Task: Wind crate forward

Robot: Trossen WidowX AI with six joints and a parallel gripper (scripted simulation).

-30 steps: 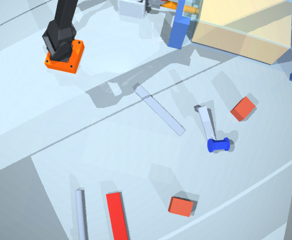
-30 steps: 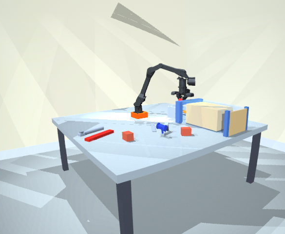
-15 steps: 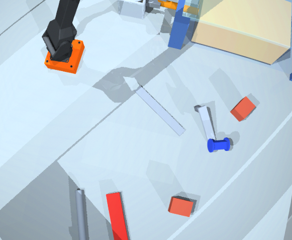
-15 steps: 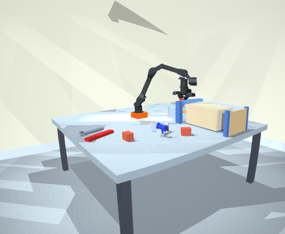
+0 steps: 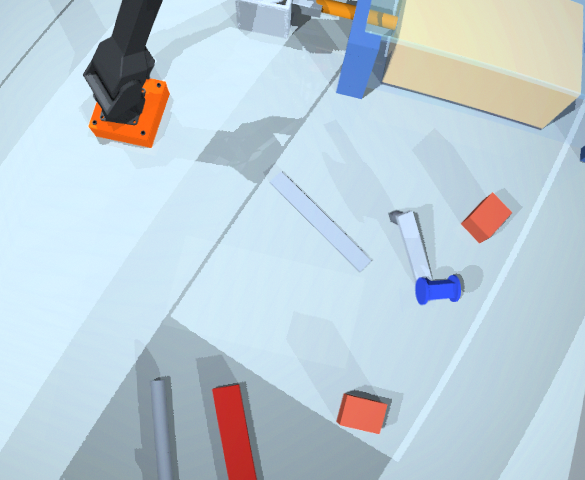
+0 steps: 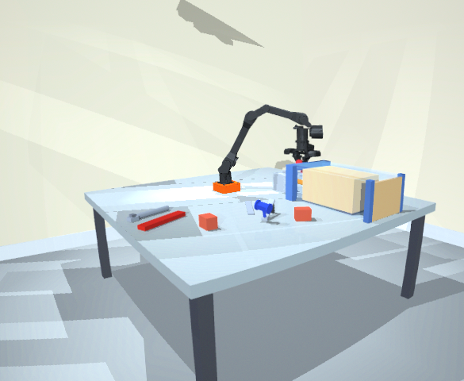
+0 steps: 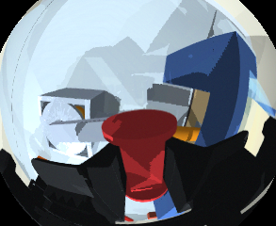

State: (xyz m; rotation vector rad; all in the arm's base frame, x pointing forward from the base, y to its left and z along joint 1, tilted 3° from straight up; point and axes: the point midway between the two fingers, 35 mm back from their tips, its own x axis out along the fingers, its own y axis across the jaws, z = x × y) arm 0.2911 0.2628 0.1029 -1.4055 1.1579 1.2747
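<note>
Now: the blue steel frame 60 mm ahead of my gripper tip, 30 mm to the right of it and 10 mm below it. From my gripper tip the other things lie so: red knob 20 mm above; then round winch 110 mm behind, 30 mm to the right, 80 mm below; then grey crank handle 40 mm behind, 10 mm to the right, 10 mm below.
</note>
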